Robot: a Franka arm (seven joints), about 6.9 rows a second.
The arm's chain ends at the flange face. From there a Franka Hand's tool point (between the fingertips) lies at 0.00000 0.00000 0.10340 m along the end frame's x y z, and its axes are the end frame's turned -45 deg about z.
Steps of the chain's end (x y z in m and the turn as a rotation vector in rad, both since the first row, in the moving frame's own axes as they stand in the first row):
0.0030 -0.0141 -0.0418 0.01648 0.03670 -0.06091
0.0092 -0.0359 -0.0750 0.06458 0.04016 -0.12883
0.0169 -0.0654 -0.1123 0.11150 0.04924 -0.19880
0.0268 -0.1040 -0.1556 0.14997 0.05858 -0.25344
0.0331 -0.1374 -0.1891 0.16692 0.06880 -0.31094
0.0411 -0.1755 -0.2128 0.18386 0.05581 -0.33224
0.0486 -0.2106 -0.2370 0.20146 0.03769 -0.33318
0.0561 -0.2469 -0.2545 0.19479 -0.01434 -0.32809
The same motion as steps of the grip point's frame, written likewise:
0.0160 -0.0065 -0.0419 -0.01430 0.03760 -0.06091
0.0394 -0.0212 -0.0753 0.01727 0.07406 -0.12883
0.0694 -0.0400 -0.1131 0.04402 0.11366 -0.19880
0.1067 -0.0631 -0.1569 0.06462 0.14747 -0.25344
0.1363 -0.0834 -0.1908 0.06938 0.16668 -0.31094
0.1687 -0.1070 -0.2147 0.09055 0.16947 -0.33224
0.1984 -0.1291 -0.2391 0.11580 0.16910 -0.33318
0.2247 -0.1520 -0.2564 0.14788 0.12760 -0.32809

